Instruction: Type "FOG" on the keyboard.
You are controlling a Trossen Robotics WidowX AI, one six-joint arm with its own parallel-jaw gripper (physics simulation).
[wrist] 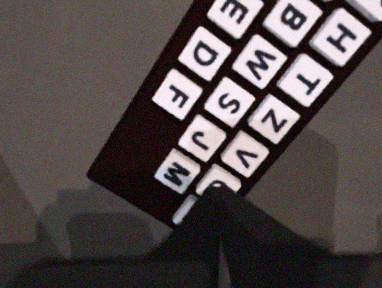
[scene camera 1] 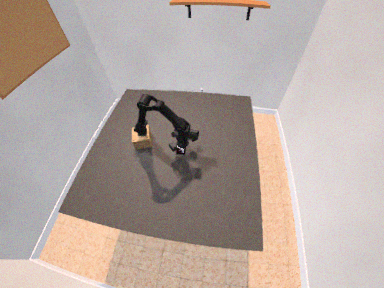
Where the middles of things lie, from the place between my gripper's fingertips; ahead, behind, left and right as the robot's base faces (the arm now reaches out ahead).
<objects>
Now: the keyboard [wrist: 146, 133] 1 cm behind my hand, 6 cm to the left of it and 2 cm below it.
</objects>
